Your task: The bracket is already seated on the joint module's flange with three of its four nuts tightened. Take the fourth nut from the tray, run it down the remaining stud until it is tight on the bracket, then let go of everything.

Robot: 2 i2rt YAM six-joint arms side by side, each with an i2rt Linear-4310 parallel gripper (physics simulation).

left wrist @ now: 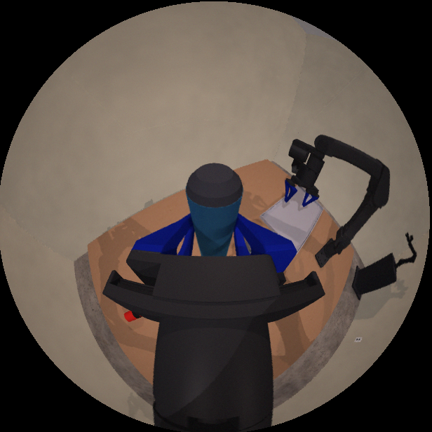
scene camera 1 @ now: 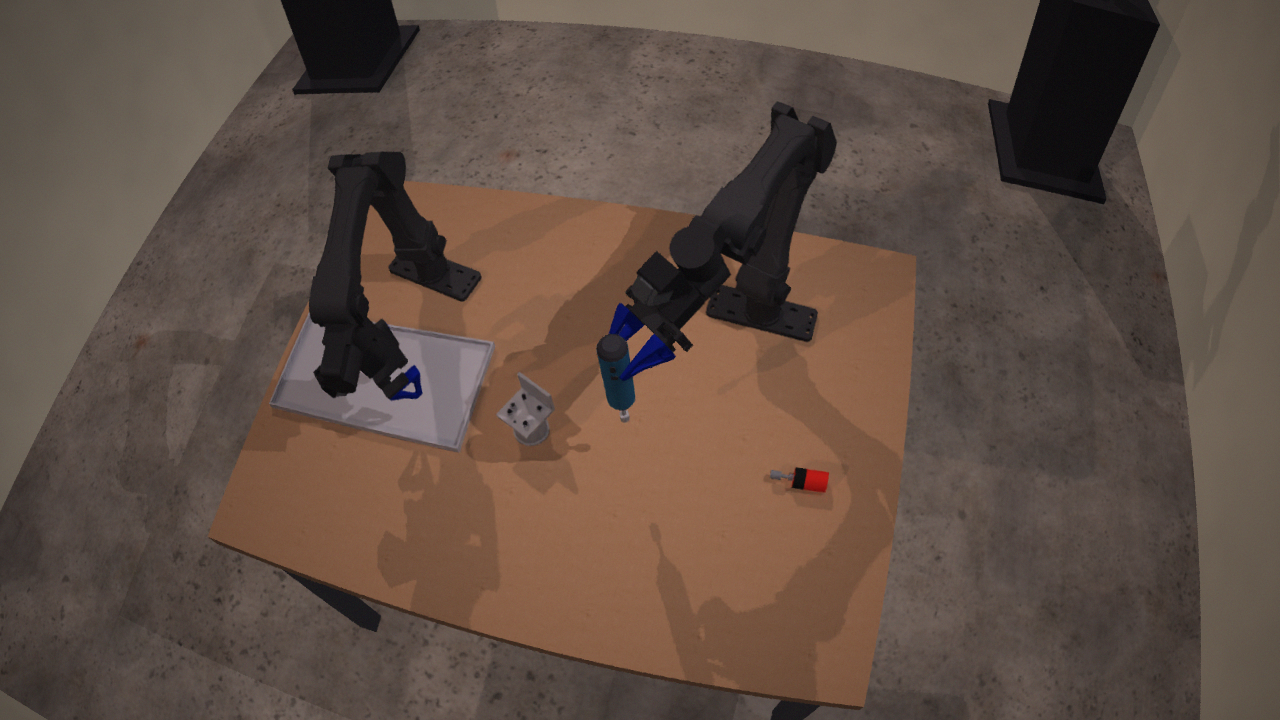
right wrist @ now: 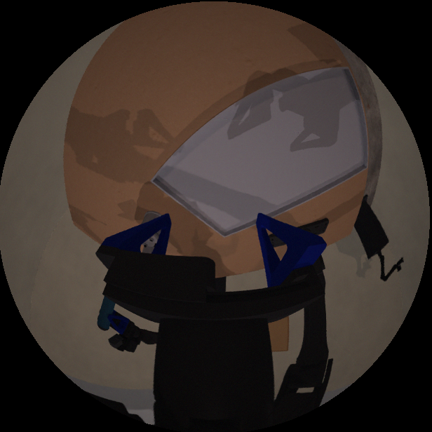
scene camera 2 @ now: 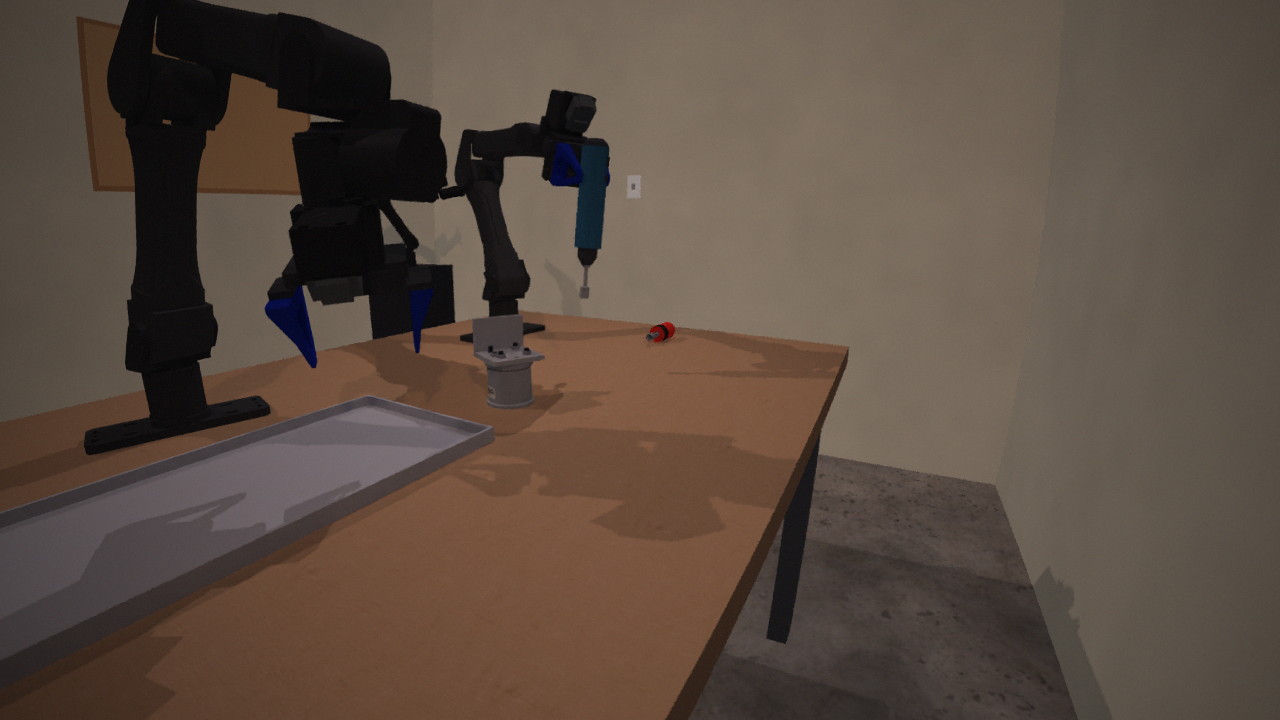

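Where they show: left gripper, fingertip midpoint: (scene camera 1: 610, 368) (scene camera 2: 595, 179); right gripper, fingertip midpoint: (scene camera 1: 406, 377) (scene camera 2: 366, 358); left arm's base at its link origin: (scene camera 1: 762, 314); right arm's base at its link origin: (scene camera 1: 434, 273) (scene camera 2: 182, 425).
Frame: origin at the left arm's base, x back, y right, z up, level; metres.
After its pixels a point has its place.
Observation:
My left gripper (scene camera 1: 617, 356) @(x -0.353, y 0.144, z 0.299 m) (scene camera 2: 590, 170) @(x -0.353, y 0.144, z 0.299 m) (left wrist: 213, 217) is shut on a blue driver (scene camera 1: 620, 389) @(x -0.361, y 0.130, z 0.264 m) (scene camera 2: 590, 214) @(x -0.354, y 0.156, z 0.247 m) (right wrist: 106, 312) and holds it above the table, socket end down. My right gripper (scene camera 1: 413, 385) @(x -0.363, y 0.526, z 0.104 m) (scene camera 2: 365, 358) @(x -0.363, y 0.526, z 0.104 m) (left wrist: 294, 203) (right wrist: 213, 217) is open and empty, above the tray (scene camera 1: 447, 376) @(x -0.292, y 0.504, z 0.004 m) (scene camera 2: 384, 429) @(x -0.306, y 0.484, z 0.004 m) (left wrist: 285, 220) (right wrist: 280, 170). The grey L-shaped bracket (scene camera 1: 534, 394) @(x -0.314, y 0.308, z 0.079 m) (scene camera 2: 498, 333) @(x -0.315, y 0.307, z 0.088 m) (right wrist: 150, 242) sits on the round joint module (scene camera 1: 532, 436) @(x -0.366, y 0.300, z 0.029 m) (scene camera 2: 510, 385) @(x -0.363, y 0.335, z 0.031 m). Several dark studs or nuts show on its flat plate; which is bare is too small to tell. No loose nut shows in the tray.
A red and black hand tool (scene camera 1: 812, 480) @(x -0.312, y -0.164, z 0.032 m) (scene camera 2: 663, 332) @(x -0.323, y -0.133, z 0.022 m) (left wrist: 129, 316) lies on the table at the right in scene camera 1. The joint module stands between the tray and the held driver. A right finger partly covers the bracket in the right wrist view.

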